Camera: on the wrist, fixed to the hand. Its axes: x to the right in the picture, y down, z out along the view.
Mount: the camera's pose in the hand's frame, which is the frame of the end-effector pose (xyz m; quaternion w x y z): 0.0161 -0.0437 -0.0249 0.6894 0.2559 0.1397 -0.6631
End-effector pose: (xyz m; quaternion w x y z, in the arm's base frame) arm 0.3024 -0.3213 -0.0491 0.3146 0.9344 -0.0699 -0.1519
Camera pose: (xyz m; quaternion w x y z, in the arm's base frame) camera 0.3273 -0.2762 -0.0608 0.1132 -0.7922 -0.5765 0.1649
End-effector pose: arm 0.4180 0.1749 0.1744 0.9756 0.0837 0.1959 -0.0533
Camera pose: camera 0.4175 0.1355 0.1392 0.5885 0.1849 0.3132 -0.7221
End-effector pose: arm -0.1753 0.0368 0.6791 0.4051 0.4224 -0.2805 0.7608
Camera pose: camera -0.1534 0.0845 0.6847 0.7149 0.4746 0.3380 0.3867
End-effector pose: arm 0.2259 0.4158 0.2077 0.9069 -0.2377 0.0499 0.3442
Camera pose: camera 0.2682 0.3855 0.1990 0.9074 -0.0130 0.0916 -0.4101
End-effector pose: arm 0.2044 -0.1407 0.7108 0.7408 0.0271 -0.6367 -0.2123
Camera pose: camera 0.2175 -0.1917 0.7076 0.4520 0.6601 -0.3718 -0.4709
